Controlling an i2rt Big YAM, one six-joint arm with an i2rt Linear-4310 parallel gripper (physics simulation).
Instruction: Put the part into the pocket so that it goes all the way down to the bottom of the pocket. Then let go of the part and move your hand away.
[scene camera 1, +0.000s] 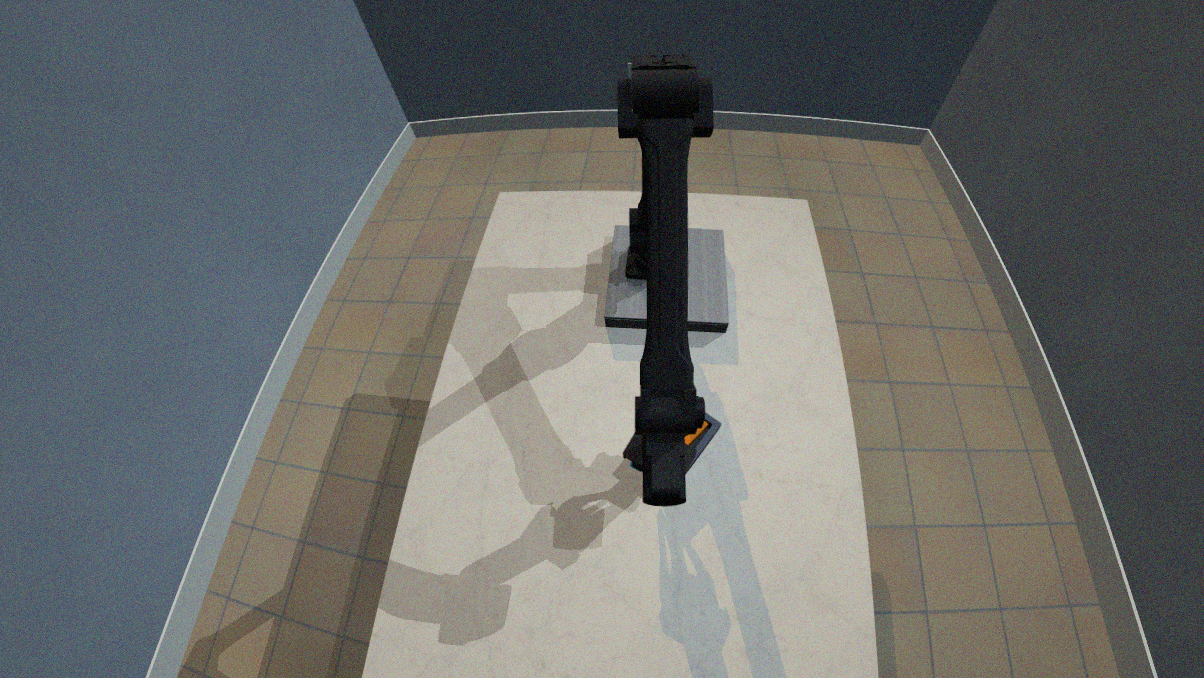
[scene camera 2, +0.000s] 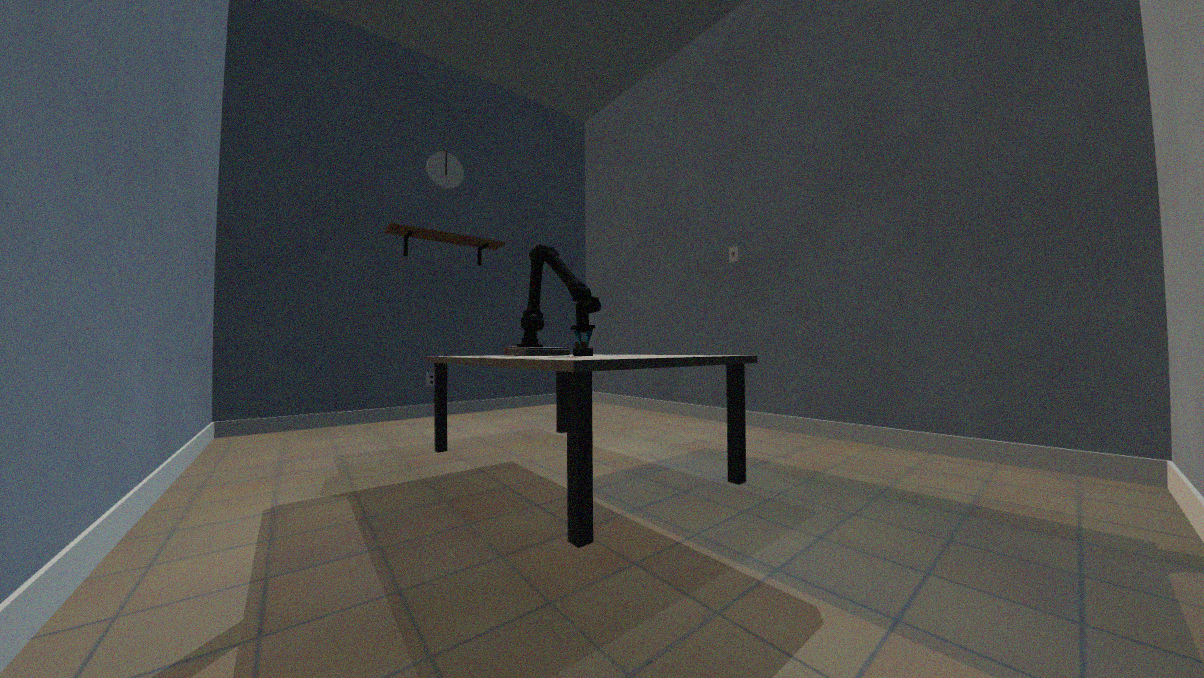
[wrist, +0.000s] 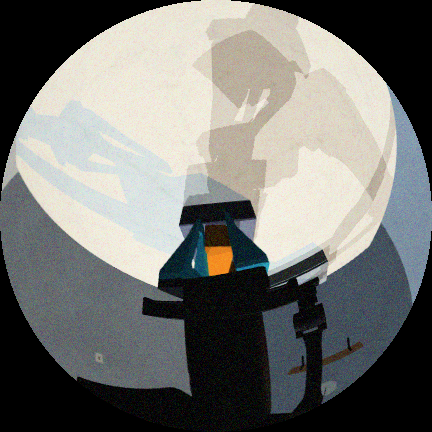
Labels:
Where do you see my gripper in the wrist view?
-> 213, 218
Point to my gripper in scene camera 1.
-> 656, 471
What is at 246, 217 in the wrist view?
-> A grey pocket block.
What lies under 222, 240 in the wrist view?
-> An orange part.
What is my gripper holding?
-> An orange part.

